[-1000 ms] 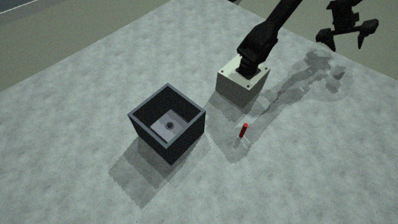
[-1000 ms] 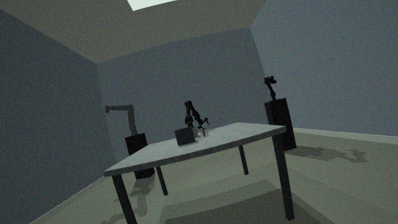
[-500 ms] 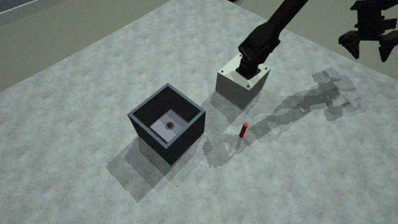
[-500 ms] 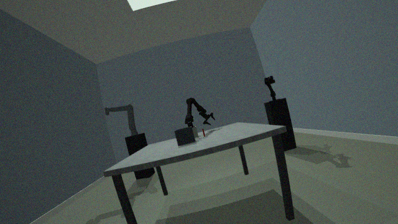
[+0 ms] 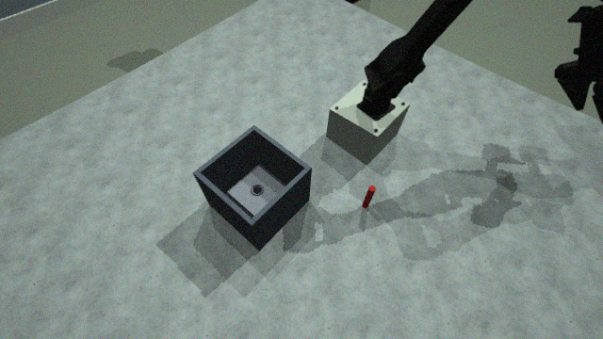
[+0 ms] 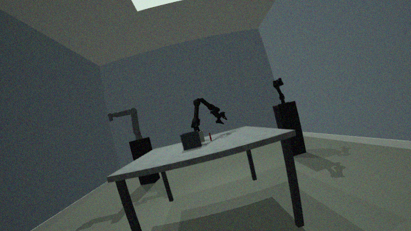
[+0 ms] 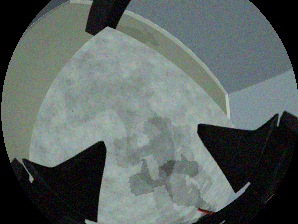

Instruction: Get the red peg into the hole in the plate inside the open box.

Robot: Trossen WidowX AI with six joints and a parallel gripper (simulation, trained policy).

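Now: gripper tip 45 cm short of the red peg, 18 cm to the left of it and 9 cm above it. Round my gripper tip: grey plate 63 cm ahead, 34 cm to the right, 9 cm below.
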